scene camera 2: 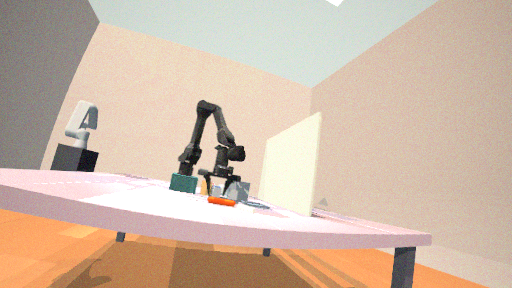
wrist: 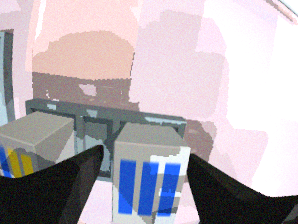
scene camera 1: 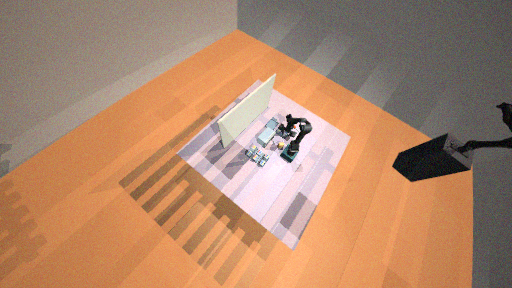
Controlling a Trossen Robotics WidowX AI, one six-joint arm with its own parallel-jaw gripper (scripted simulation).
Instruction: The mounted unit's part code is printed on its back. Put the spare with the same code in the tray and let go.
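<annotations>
On a tall cream panel, point(scene camera 1: 242, 115) and point(scene camera 2: 276, 158) are the same spot.
</annotations>
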